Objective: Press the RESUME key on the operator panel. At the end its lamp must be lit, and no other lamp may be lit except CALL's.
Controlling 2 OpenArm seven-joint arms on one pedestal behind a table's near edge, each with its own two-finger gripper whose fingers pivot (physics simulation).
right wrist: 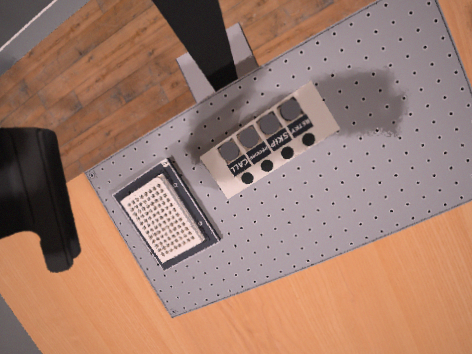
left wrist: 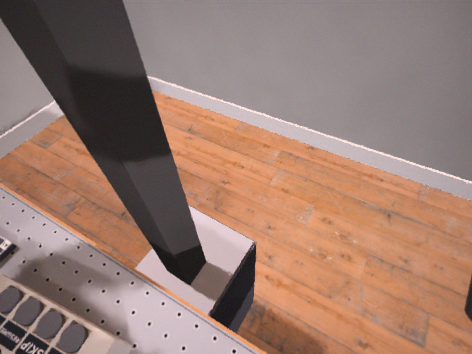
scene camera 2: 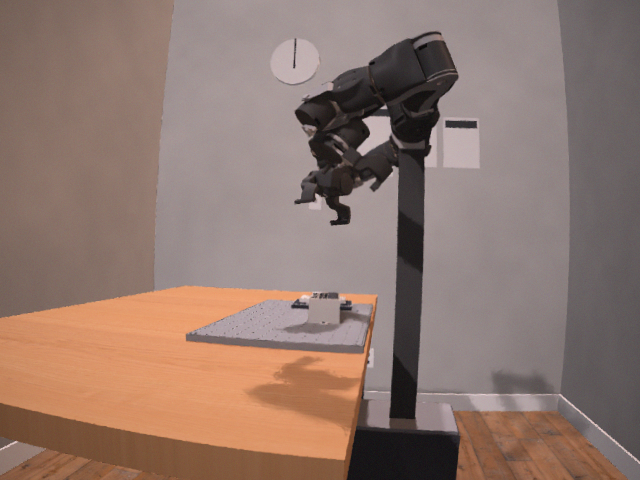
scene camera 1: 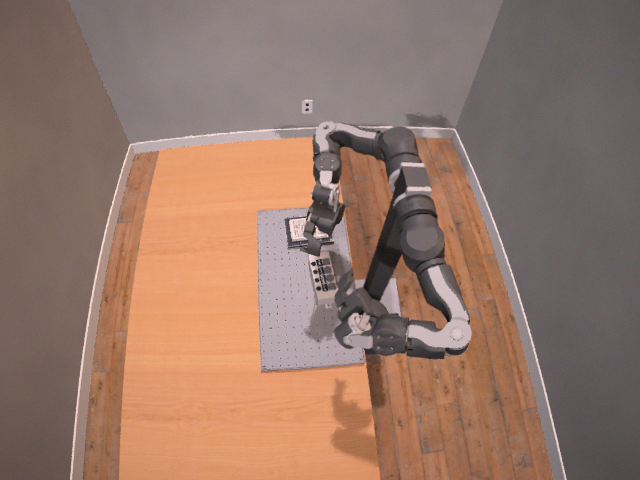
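Observation:
The operator panel (scene camera 1: 326, 297) (scene camera 2: 324, 311) (right wrist: 324, 117) is a pale box with a row of grey keys, dark labels and dark round lamps. In the right wrist view the labels run CALL, RESUME, SKIP, RETRY; all lamps look unlit. The RESUME key (left wrist: 28, 311) (right wrist: 248, 136) lies between the CALL key (right wrist: 230, 150) and the SKIP key (right wrist: 270, 123). My right gripper (scene camera 1: 325, 236) (scene camera 2: 319, 209) is open and empty, high above the plate near the panel's upper end in scene camera 1. My left gripper (scene camera 1: 354, 287) looks open and empty, above the panel's right side; its fingers are partly hidden.
A dark-framed tray with a white well plate (scene camera 1: 298, 228) (right wrist: 160, 220) lies beside the panel's CALL end. Both stand on a grey perforated board (scene camera 1: 279, 330) (scene camera 2: 248, 330) (right wrist: 400, 175) on the wooden table (scene camera 1: 196, 310). The dark pedestal post (scene camera 2: 409, 258) (left wrist: 115, 110) rises beyond the board's edge.

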